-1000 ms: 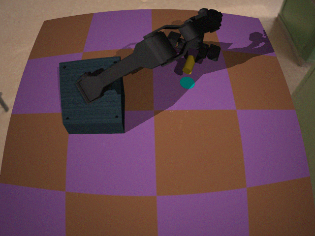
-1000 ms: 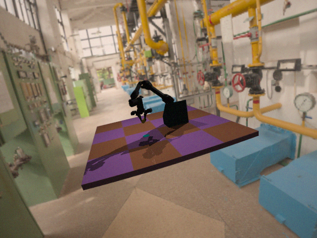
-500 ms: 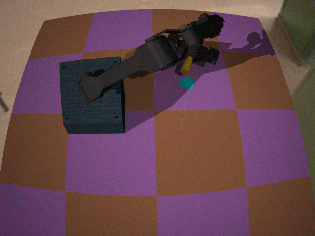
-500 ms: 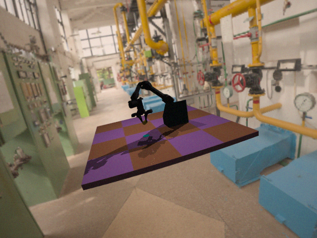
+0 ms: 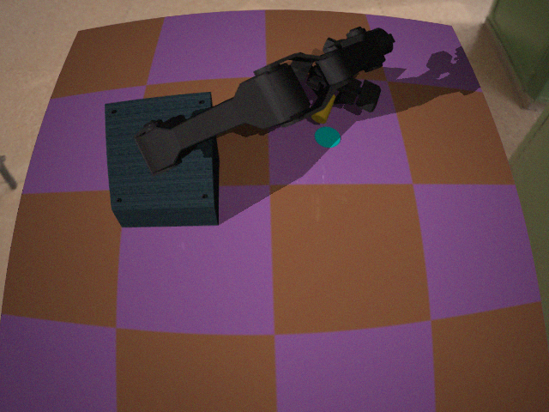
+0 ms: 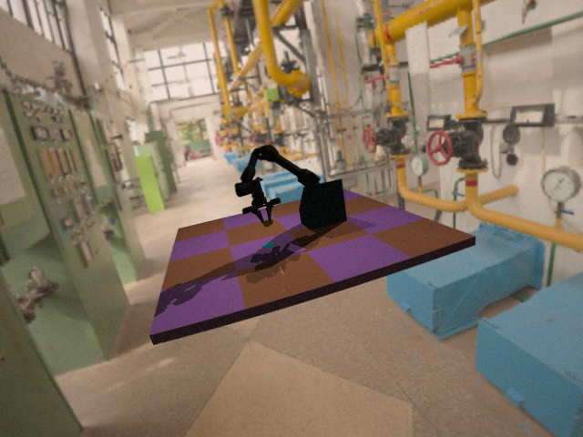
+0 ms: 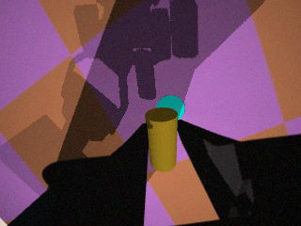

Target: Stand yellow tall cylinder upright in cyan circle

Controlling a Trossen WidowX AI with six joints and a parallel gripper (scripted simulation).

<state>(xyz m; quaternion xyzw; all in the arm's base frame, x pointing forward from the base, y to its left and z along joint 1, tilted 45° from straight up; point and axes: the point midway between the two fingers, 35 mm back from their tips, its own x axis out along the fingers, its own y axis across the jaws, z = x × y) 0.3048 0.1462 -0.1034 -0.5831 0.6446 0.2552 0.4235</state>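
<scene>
Now: gripper tip 10 mm short of the cyan circle, 10 mm to the left of it and 120 mm above it. Also, from my gripper tip: yellow tall cylinder 10 mm behind, 20 mm to the right, 10 mm below.
</scene>
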